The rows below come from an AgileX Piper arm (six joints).
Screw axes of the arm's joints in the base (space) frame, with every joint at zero. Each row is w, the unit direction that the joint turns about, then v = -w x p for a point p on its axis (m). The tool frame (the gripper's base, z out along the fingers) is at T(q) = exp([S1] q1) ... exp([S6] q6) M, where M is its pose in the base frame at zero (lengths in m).
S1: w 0 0 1 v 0 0 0
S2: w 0 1 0 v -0.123 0 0
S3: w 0 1 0 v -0.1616 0 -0.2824
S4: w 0.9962 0 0.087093 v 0 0.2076 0
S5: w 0 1 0 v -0.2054 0 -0.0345
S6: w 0.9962 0 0.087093 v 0 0.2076 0
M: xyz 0.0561 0 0.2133 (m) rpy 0 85 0 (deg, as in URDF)
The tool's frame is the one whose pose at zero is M.
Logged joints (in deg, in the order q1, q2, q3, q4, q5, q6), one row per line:
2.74 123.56 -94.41 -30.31 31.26 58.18
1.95 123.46 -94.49 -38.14 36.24 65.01
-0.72 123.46 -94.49 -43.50 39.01 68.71
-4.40 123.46 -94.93 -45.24 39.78 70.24
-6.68 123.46 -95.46 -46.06 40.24 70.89
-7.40 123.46 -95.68 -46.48 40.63 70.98
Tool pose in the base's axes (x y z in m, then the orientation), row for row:
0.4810 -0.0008 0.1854 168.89 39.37 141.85
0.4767 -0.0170 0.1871 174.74 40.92 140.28
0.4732 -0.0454 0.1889 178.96 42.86 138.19
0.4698 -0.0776 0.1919 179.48 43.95 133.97
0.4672 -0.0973 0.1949 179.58 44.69 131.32
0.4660 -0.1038 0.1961 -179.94 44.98 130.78
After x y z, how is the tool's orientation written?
As angles about the fixed x, y, z axes (roll, pitch, yaw), in degrees.
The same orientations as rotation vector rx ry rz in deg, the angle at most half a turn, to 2 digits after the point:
40.95 133.24 -3.48
45.10 131.89 -11.64
48.97 129.58 -18.23
53.68 127.01 -21.18
56.45 125.29 -22.82
57.20 124.80 -23.73

